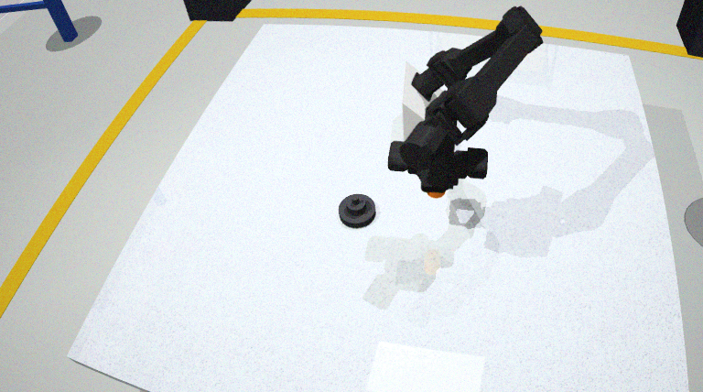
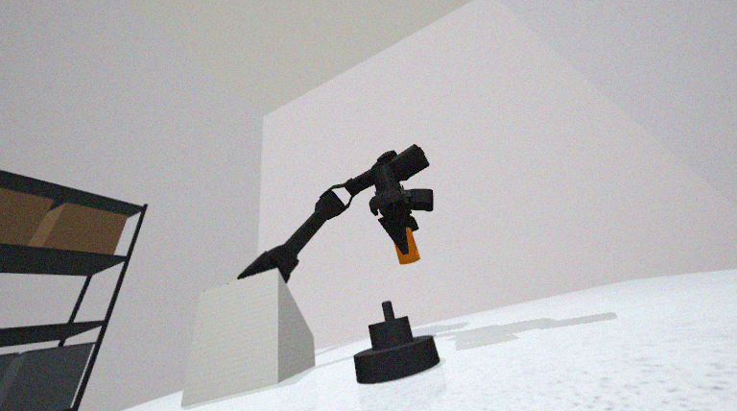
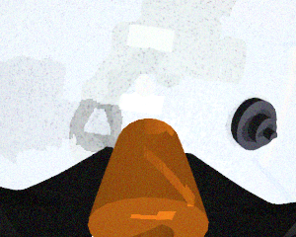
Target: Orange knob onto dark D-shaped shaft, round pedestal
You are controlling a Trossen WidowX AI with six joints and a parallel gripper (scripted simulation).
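Now: gripper tip 180 mm to the left of the round pedestal and 100 mm above it. Round my gripper tip: orange knob: 20 mm above.
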